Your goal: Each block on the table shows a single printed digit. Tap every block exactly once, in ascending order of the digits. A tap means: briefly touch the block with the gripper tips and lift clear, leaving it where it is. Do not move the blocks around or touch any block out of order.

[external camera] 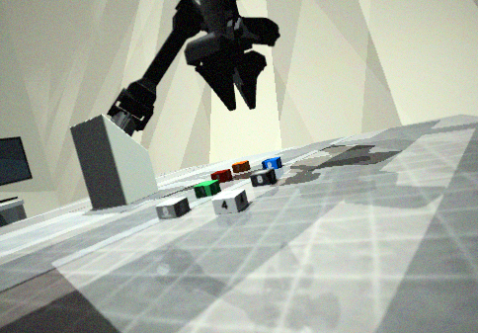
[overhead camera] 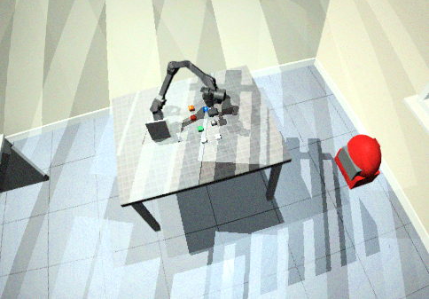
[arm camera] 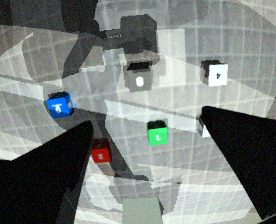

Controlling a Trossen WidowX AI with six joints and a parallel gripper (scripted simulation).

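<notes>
Now: the green block 12 cm below my gripper tip, 9 cm behind it and 3 cm to the right of it. Round my gripper tip: blue block: 13 cm to the left, 11 cm below, 2 cm behind; then black block: 11 cm below, 1 cm ahead; then white block marked 4: 12 cm to the right, 11 cm below, 1 cm ahead.
</notes>
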